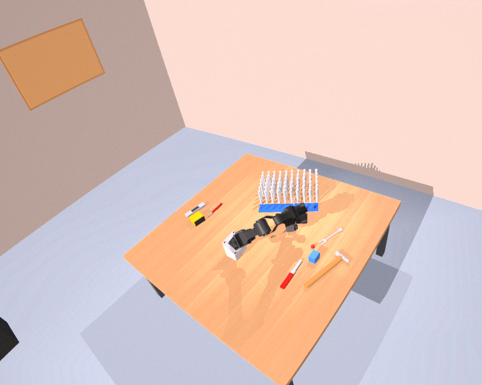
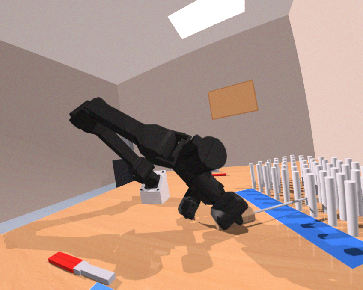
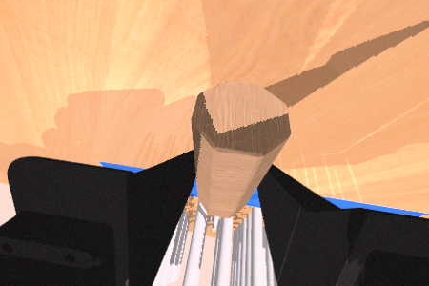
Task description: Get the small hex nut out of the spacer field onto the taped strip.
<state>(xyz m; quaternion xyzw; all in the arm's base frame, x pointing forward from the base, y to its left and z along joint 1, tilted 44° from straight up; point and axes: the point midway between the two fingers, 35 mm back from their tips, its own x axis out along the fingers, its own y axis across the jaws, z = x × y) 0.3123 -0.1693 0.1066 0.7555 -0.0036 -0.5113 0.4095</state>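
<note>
My gripper tip is 12 cm short of the blue taped strip, 10 cm to the right of it and 3 cm above it. From my gripper tip the other things lie so: fork wrench 25 cm to the right, 3 cm below; red piece 19 cm to the right, 11 cm behind, 2 cm below; blue cube 23 cm to the right, 18 cm behind, 1 cm below.
</note>
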